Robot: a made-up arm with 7 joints.
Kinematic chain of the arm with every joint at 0, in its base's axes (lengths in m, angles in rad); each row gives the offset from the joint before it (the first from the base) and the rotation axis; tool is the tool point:
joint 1: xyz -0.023 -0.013 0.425 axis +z
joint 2: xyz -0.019 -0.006 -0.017 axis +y
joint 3: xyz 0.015 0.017 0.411 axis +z
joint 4: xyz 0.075 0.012 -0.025 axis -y
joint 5: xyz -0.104 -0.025 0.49 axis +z
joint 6: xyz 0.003 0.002 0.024 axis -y
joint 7: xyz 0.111 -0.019 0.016 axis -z
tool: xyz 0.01 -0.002 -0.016
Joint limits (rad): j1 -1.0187..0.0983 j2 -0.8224..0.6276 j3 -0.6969..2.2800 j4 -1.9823..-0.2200 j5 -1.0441..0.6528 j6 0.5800..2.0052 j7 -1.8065..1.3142
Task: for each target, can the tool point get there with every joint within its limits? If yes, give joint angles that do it. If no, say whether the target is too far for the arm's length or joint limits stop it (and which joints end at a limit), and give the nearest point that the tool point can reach.
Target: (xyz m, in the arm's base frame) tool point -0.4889 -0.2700 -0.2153
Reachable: no: joint limits stop it (at a limit: joint 1, joint 2, joint 3, joint 4, joint 6) | nearest point -0.1400 -0.6029 0.2660 | short by 0.681 m
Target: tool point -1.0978 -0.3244 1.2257
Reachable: no: too far | nearest point -0.7514 -0.1708 1.1351 | short by 0.390 m
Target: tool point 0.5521 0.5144 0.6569
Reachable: yes | joints -0.2045 0.3578 1.1086 -1.6709 0.3627 1.4289 0.6917
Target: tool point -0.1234 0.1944 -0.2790
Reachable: no: joint limits stop it (at a limit: joint 2, joint 3, joint 4, joint 5, joint 6) | nearest point -0.2909 0.5405 0.2184 | short by 0.629 m
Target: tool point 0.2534 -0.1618 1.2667
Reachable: yes | joints -0.5063 -0.4740 0.0208 -1.4021 0.0198 1.7597 -1.3304
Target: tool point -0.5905 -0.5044 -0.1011
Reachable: no: joint limits stop it (at a limit: joint 1, joint 2, joint 3, joint 4) | nearest point -0.1654 -0.6206 0.2816 | short by 0.584 m
